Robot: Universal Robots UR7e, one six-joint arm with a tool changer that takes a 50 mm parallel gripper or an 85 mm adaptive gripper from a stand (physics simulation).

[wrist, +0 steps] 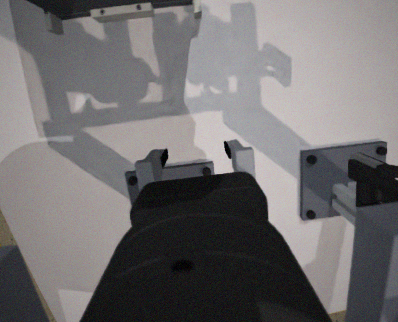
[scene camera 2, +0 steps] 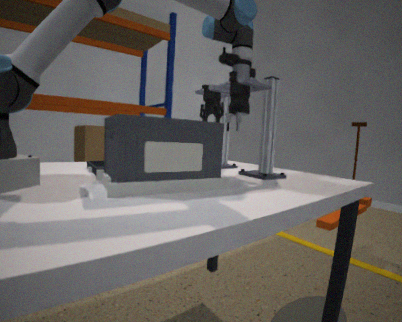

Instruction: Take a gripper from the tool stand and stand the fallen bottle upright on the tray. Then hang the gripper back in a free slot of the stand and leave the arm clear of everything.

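Places are measured from the arm's base along level axes (x ahead, y left, z up), in centimetres.
Where they show: hand, its tool point: [scene camera 2: 240, 78].
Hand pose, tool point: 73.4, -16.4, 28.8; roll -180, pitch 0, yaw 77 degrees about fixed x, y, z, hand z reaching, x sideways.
Note:
After its pixels a point has its place, as x, y, z.
The tool stand [scene camera 2: 268, 127] {81.2, -24.8, 11.4} [wrist: 320, 187] {87.1, -0.1, -6.1} has metal posts on dark base plates and a raised top plate. My arm's wrist is directly above a dark parallel gripper [scene camera 2: 238, 122] [wrist: 196, 153], with no gap visible between them. This gripper is at the stand's top plate, its fingers pointing down. Its two fingertips are apart with nothing between them. A second, dark gripper [scene camera 2: 212, 106] with jointed fingers hangs beside it in the stand. The fallen bottle does not show in either view, and I cannot make out the tray for certain.
A large grey box [scene camera 2: 125, 150] {25.6, -22.1, 2.6} with a pale panel rests on a light base on the table [scene camera 2: 165, 245] {18.9, -45.8, -7.7}, in front of the stand. A brown box [scene camera 2: 89, 143] and an orange-and-blue shelf rack [scene camera 2: 170, 65] are behind. A dark object [wrist: 75, 9] {51.0, -25.2, -4.1} shows in the upper wrist view.

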